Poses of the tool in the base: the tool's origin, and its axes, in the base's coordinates. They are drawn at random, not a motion.
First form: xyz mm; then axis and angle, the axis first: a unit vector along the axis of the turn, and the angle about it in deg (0 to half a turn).
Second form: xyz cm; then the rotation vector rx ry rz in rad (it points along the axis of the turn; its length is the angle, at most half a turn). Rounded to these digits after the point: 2 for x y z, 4 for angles.
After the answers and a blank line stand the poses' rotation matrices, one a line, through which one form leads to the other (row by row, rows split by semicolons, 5 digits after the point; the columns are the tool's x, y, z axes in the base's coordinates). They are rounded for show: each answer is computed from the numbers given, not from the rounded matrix.
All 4 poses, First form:
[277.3, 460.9, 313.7, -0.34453, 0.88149, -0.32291, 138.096]
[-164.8, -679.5, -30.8, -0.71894, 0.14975, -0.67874, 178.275]
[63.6, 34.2, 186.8, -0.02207, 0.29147, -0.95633, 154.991]
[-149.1, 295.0, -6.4, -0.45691, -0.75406, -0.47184, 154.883]
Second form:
[27.73, 46.09, 31.37, -0.8304, 2.1246, -0.7783]
[-16.48, -67.95, -3.08, -2.2370, 0.4659, -2.1119]
[6.36, 3.42, 18.68, -0.0597, 0.7885, -2.5870]
[-14.91, 29.50, -0.64, -1.2351, -2.0384, -1.2755]

-0.53722 -0.31407 0.78279; -0.74540 0.61108 -0.26639; -0.39468 -0.72660 -0.56239
0.03398 -0.19484 0.98025; -0.23571 -0.95471 -0.18160; 0.97123 -0.22488 -0.07837
-0.90531 0.39203 0.16345; -0.41656 -0.74430 -0.52201; -0.08299 -0.54067 0.83713
-0.50765 0.85677 0.09072; 0.45621 0.17800 0.87189; 0.73086 0.48400 -0.48123

